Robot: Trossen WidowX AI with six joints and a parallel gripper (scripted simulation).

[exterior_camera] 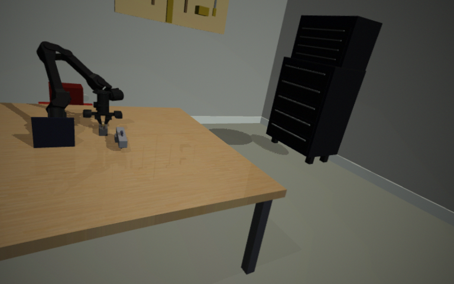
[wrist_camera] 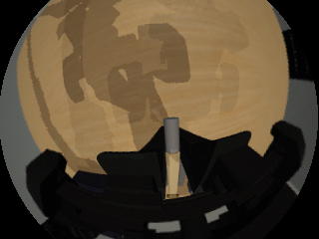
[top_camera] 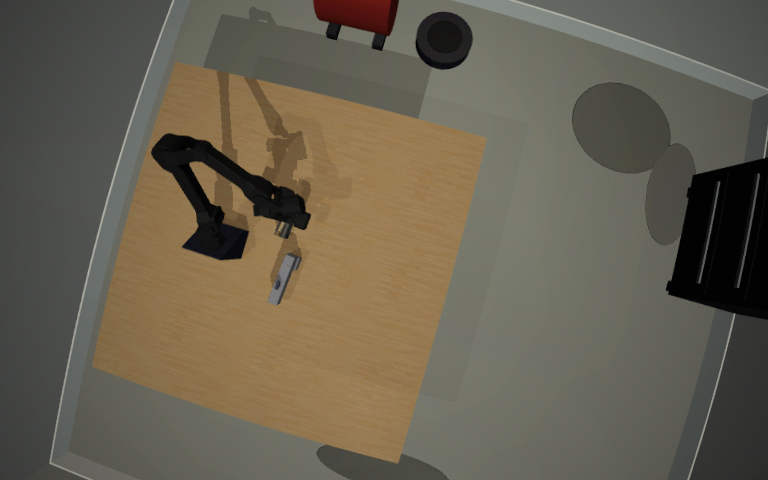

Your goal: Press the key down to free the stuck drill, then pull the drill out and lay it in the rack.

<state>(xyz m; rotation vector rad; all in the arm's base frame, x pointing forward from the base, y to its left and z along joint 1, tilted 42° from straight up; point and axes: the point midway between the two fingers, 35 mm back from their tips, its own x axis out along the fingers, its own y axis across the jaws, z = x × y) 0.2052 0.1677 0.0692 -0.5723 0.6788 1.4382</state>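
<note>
The drill is 40 mm to the right of my gripper tip and 40 mm above it. Round my gripper tip: dark key 50 mm ahead, 250 mm to the right, 50 mm above; grey holder block 50 mm ahead, 230 mm to the right, 30 mm above; rack 10 mm behind, 50 mm to the right, 10 mm above.
</note>
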